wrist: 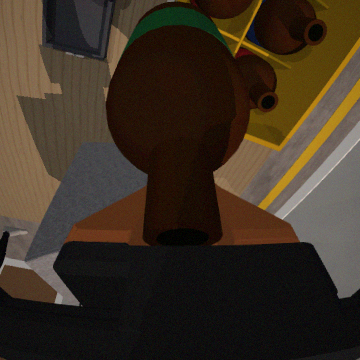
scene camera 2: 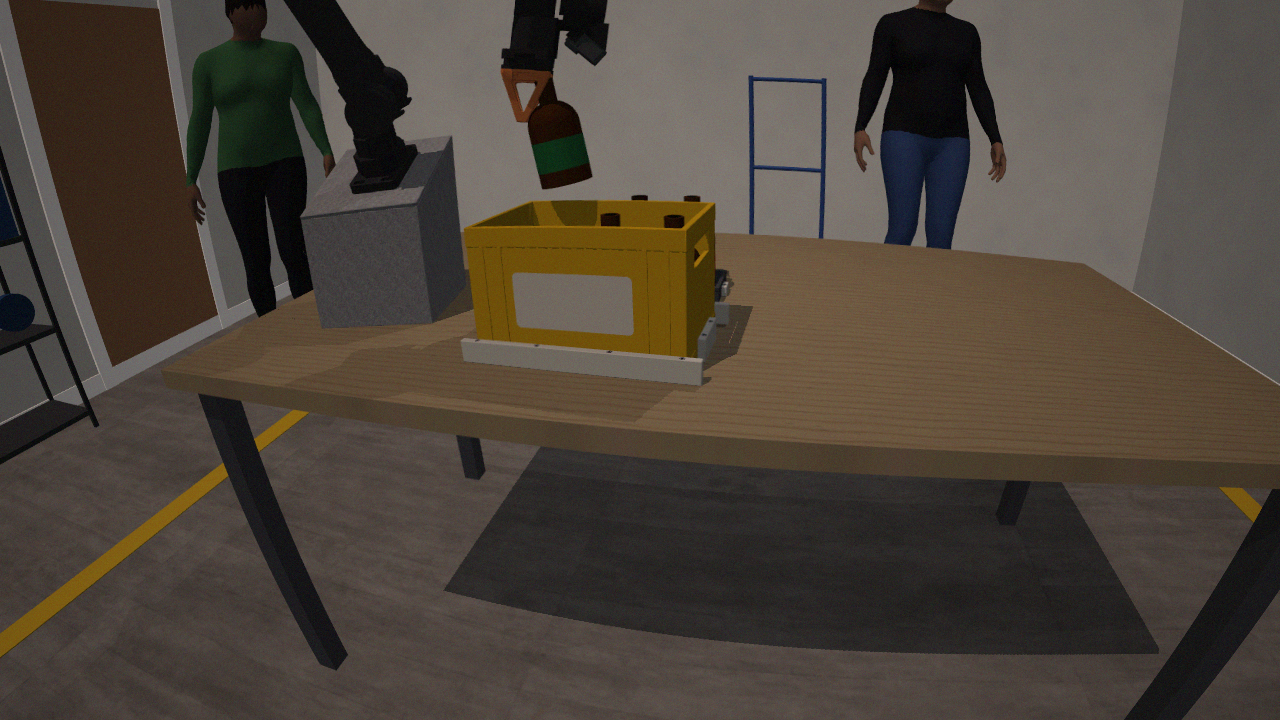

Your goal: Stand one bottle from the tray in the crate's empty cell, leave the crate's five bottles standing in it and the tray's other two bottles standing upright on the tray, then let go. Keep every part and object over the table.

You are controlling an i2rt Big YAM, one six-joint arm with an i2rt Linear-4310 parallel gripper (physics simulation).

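Note:
My gripper is shut on the neck of a brown bottle with a green label. The bottle hangs tilted above the left part of the yellow crate in the scene view, its base higher than the crate's rim and apart from it. Several bottle mouths show above or inside the crate's rim. In the wrist view, a blue-label bottle and a red-label bottle stand in the crate. The dark tray shows at the top left; its bottles are not clearly visible. The held bottle hides part of the crate.
A white rail runs along the crate's front foot, with a grey bracket at its right. The arm's grey pedestal stands left of the crate on the wooden table. Two people and a blue frame are behind the table.

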